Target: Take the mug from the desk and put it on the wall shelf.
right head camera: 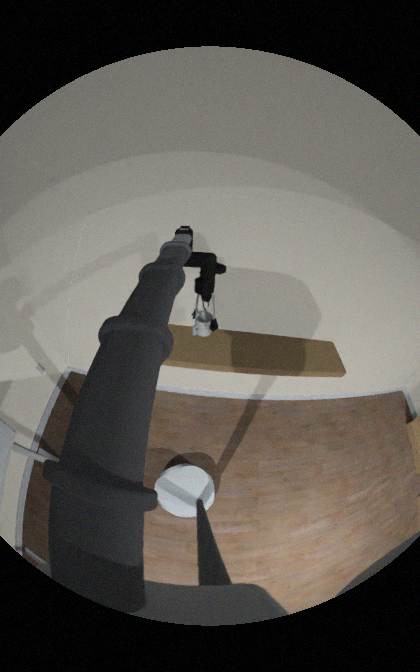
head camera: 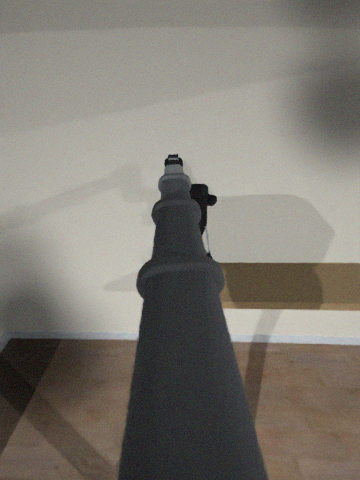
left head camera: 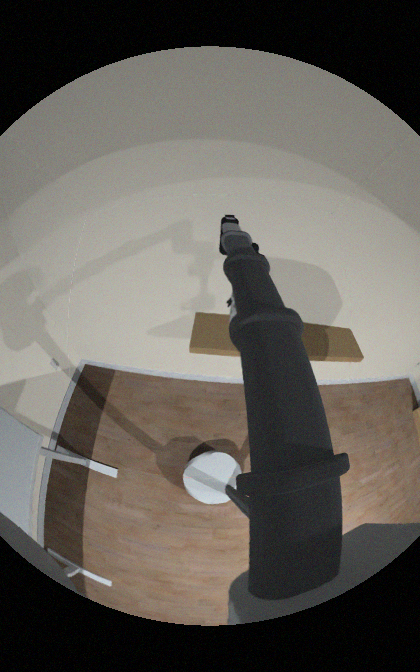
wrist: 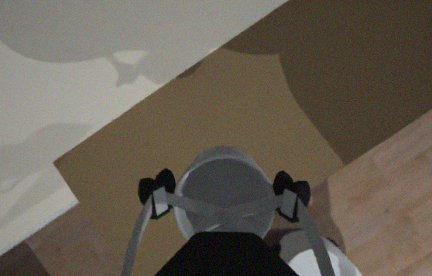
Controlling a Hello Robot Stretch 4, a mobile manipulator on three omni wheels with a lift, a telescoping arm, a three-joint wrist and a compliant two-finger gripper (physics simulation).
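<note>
The light grey mug (right head camera: 202, 328) (wrist: 225, 175) is upright between the two fingertips of my gripper (right head camera: 204, 320) (wrist: 223, 186), which is shut on it. In the wrist view its open top faces the camera, and the black palm hides its near part. The brown wall shelf (head camera: 280, 285) (left head camera: 215, 332) (right head camera: 210, 355) (wrist: 150, 125) lies behind and below the mug in the wrist view, toward the shelf's left end. The gap between mug and shelf cannot be judged. In the head and left head views my arm hides most of the gripper and mug. The desk cannot be made out.
My dark telescoping arm (head camera: 185, 375) (left head camera: 290, 425) (right head camera: 110, 400) reaches toward the pale wall (head camera: 100, 200) and covers part of the shelf. A white round object (left head camera: 210, 475) (right head camera: 182, 492) stands on the wooden floor. A pale panel (left head camera: 17, 455) and white bars are at the left.
</note>
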